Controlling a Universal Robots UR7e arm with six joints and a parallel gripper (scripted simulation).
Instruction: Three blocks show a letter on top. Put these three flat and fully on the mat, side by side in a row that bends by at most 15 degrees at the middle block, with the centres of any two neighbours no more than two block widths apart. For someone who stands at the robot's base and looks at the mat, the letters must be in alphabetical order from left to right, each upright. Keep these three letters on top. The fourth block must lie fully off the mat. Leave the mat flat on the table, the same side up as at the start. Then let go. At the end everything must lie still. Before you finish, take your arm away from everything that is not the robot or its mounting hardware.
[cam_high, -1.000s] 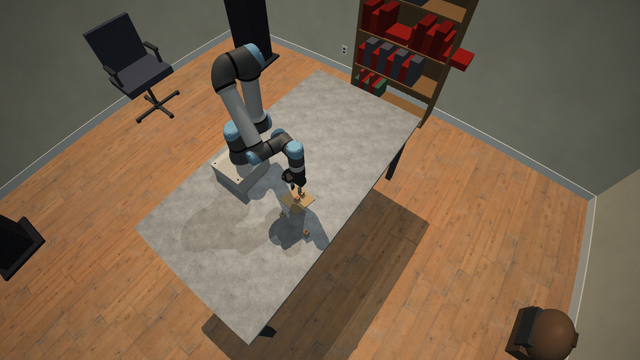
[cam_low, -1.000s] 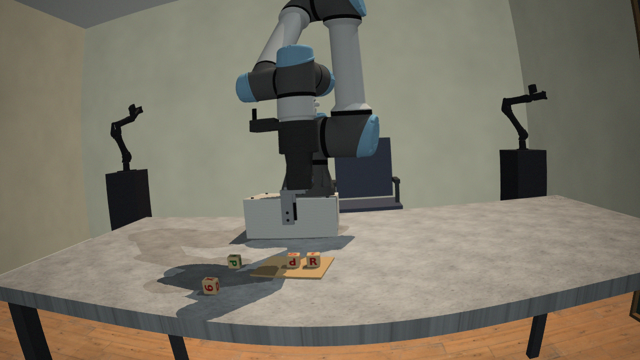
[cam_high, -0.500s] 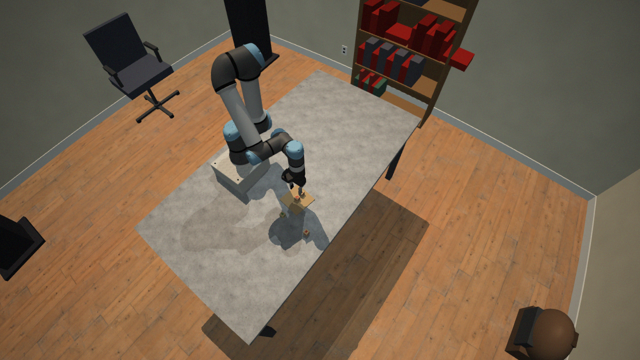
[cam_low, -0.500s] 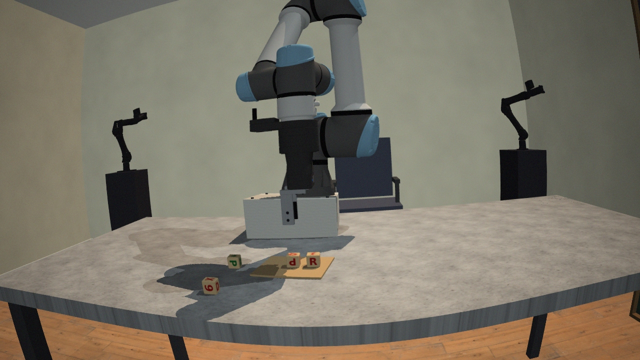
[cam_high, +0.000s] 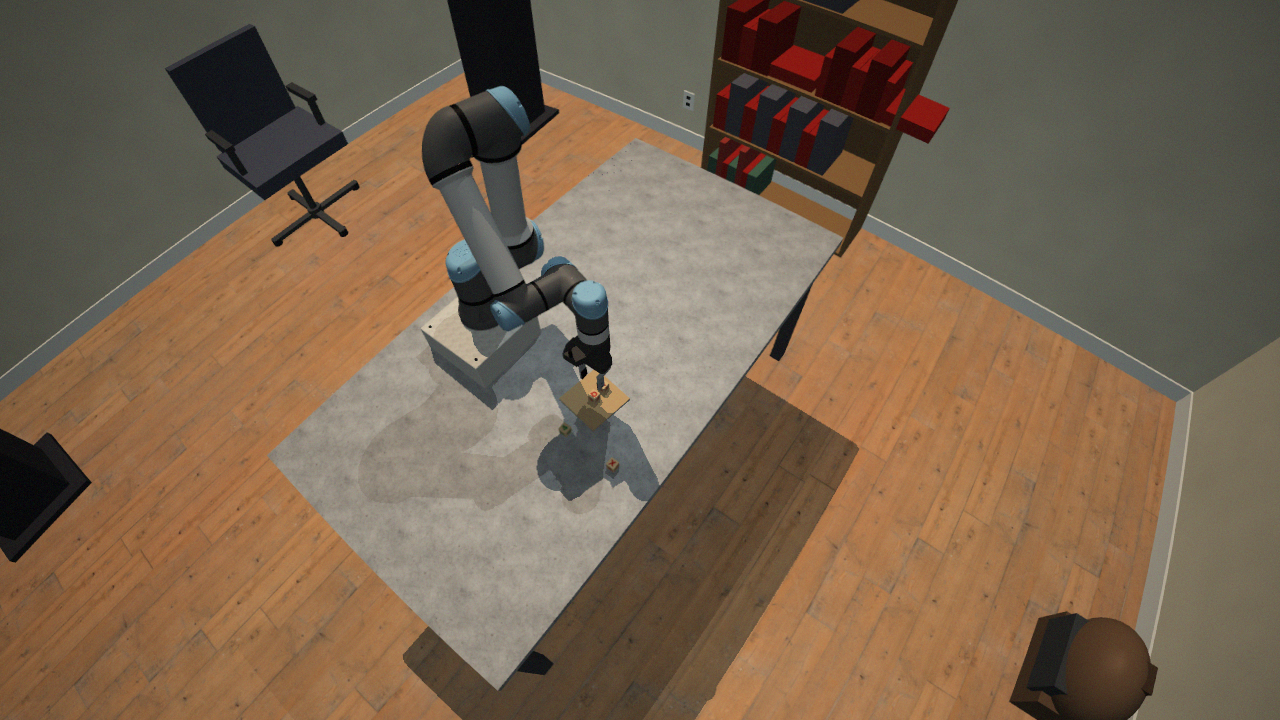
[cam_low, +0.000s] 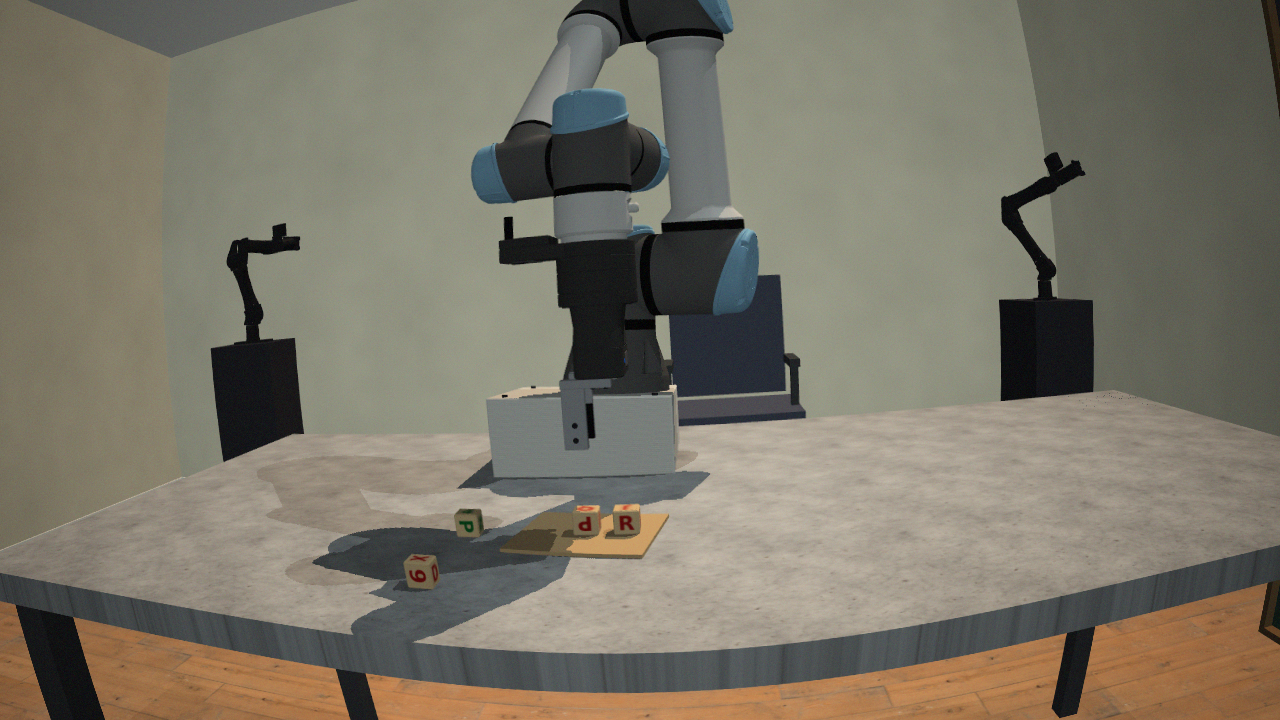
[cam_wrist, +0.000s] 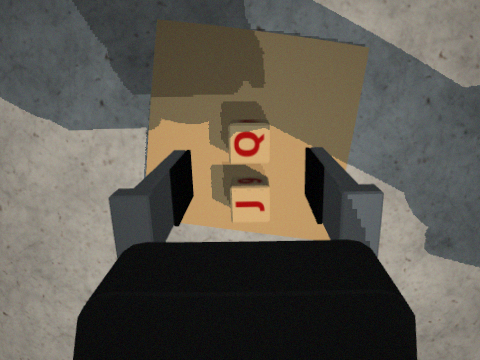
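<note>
My hand is 15 cm to the left of the X block, 15 cm short of it and 10 cm above it. From my hand the other things lie so: Q block (10 cm below); tan mat (11 cm below).
</note>
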